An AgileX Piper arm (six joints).
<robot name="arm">
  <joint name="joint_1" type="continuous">
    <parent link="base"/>
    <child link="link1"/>
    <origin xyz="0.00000 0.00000 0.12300" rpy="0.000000 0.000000 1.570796"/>
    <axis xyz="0 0 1"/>
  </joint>
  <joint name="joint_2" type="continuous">
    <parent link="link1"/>
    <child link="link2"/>
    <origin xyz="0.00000 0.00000 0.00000" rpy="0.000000 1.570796 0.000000"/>
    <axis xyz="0 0 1"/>
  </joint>
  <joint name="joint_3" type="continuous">
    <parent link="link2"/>
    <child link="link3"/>
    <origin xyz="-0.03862 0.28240 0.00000" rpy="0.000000 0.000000 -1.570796"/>
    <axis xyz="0 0 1"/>
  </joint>
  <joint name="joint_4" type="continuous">
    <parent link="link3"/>
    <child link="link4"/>
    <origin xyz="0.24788 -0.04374 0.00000" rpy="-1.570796 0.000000 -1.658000"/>
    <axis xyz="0 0 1"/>
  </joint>
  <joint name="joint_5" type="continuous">
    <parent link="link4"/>
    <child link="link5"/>
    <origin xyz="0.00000 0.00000 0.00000" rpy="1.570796 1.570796 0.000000"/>
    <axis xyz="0 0 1"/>
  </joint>
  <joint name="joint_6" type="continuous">
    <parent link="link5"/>
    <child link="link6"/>
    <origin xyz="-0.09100 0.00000 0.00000" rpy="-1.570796 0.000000 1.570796"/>
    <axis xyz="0 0 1"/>
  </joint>
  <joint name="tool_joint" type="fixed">
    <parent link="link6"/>
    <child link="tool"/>
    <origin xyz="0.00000 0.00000 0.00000" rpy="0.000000 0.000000 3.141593"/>
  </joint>
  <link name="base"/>
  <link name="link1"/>
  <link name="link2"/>
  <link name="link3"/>
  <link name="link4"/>
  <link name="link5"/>
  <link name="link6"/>
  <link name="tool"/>
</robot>
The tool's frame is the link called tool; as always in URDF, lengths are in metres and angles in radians. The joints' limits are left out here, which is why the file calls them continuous.
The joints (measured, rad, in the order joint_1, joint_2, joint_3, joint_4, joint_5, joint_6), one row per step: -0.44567, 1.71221, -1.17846, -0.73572, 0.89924, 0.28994; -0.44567, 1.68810, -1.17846, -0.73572, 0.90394, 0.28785; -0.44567, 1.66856, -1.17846, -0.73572, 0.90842, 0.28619; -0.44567, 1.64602, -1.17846, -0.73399, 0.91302, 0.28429; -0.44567, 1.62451, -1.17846, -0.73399, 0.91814, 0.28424; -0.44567, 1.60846, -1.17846, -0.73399, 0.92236, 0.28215; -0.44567, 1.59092, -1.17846, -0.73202, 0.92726, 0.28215; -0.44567, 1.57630, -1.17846, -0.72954, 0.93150, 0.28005; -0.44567, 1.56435, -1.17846, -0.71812, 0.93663, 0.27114; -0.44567, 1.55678, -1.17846, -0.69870, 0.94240, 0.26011; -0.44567, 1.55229, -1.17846, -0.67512, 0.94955, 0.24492; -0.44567, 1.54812, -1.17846, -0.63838, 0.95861, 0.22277; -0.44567, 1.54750, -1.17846, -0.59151, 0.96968, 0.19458; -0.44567, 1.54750, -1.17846, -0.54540, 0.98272, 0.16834; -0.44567, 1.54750, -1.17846, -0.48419, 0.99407, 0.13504; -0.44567, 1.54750, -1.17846, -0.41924, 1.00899, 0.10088
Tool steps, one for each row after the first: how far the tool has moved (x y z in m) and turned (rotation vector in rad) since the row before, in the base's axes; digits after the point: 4 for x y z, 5 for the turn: -0.0030, 0.0012, 0.0082, -0.01021, -0.01676, -0.00121; -0.0026, 0.0011, 0.0065, -0.00820, -0.01309, -0.00146; -0.0031, 0.0014, 0.0074, -0.00802, -0.01625, -0.00204; -0.0032, 0.0013, 0.0071, -0.00876, -0.01541, -0.00316; -0.0025, 0.0010, 0.0052, -0.00665, -0.00990, -0.00106; -0.0028, 0.0013, 0.0055, -0.00528, -0.01288, -0.00374; -0.0024, 0.0011, 0.0045, -0.00385, -0.00962, -0.00188; -0.0021, 0.0015, 0.0032, 0.00435, -0.00581, 0.00004; -0.0014, 0.0016, 0.0014, 0.01306, -0.00335, -0.00087; -0.0010, 0.0017, 0.0002, 0.01781, 0.00130, 0.00060; -0.0009, 0.0025, -0.0005, 0.02900, 0.00170, 0.00171; -0.0003, 0.0030, -0.0020, 0.03923, 0.00540, 0.00346; -0.0004, 0.0030, -0.0021, 0.03984, 0.00611, 0.00212; 0.0002, 0.0041, -0.0024, 0.05201, 0.00128, 0.00596; 0.0001, 0.0046, -0.0024, 0.05639, 0.00186, 0.00567
